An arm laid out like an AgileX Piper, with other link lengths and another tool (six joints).
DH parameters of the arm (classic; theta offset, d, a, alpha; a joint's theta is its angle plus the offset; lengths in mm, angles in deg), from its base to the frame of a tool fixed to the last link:
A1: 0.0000 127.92 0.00 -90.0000
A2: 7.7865 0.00 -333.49 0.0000
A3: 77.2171 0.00 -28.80 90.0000
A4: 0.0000 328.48 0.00 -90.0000
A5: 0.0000 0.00 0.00 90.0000
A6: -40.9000 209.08 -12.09 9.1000
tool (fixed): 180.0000 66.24 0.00 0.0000
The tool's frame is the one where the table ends.
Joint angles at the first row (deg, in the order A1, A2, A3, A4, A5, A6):
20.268, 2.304, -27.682, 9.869, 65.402, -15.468
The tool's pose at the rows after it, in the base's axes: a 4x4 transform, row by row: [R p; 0 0 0 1], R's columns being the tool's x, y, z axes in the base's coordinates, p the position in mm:
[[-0.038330 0.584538 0.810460 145.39], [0.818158 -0.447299 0.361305 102.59], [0.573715 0.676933 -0.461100 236.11], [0 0 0 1]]
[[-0.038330 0.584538 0.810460 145.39], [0.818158 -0.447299 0.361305 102.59], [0.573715 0.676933 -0.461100 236.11], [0 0 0 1]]
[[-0.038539 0.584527 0.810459 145.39], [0.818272 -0.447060 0.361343 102.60], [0.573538 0.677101 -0.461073 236.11], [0 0 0 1]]
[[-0.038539 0.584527 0.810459 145.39], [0.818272 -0.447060 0.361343 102.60], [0.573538 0.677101 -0.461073 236.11], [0 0 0 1]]
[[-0.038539 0.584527 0.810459 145.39], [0.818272 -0.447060 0.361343 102.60], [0.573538 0.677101 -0.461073 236.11], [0 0 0 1]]
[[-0.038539 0.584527 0.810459 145.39], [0.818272 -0.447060 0.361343 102.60], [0.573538 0.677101 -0.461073 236.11], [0 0 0 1]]
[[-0.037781 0.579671 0.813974 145.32], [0.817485 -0.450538 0.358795 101.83], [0.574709 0.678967 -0.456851 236.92], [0 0 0 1]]
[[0.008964 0.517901 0.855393 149.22], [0.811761 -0.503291 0.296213 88.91], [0.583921 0.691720 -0.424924 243.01], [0 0 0 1]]
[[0.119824 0.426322 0.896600 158.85], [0.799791 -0.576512 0.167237 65.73], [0.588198 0.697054 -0.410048 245.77], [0 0 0 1]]
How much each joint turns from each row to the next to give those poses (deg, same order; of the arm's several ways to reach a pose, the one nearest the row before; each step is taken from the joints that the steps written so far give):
0.003, 0.000, -0.001, -0.003, 0.000, 0.003
0.000, 0.000, 0.000, 0.000, 0.000, 0.000
-0.005, 0.001, 0.000, 0.004, 0.000, -0.022
0.000, 0.000, 0.000, 0.000, 0.000, 0.000
0.000, 0.000, 0.000, 0.000, 0.000, 0.000
0.000, 0.000, 0.000, 0.000, 0.000, 0.000
-0.232, -0.274, 0.002, 0.000, 0.000, 0.001
-4.745, -2.031, -0.001, 0.124, 0.000, -0.048
-8.564, -0.937, 0.001, 0.062, -0.001, 0.000

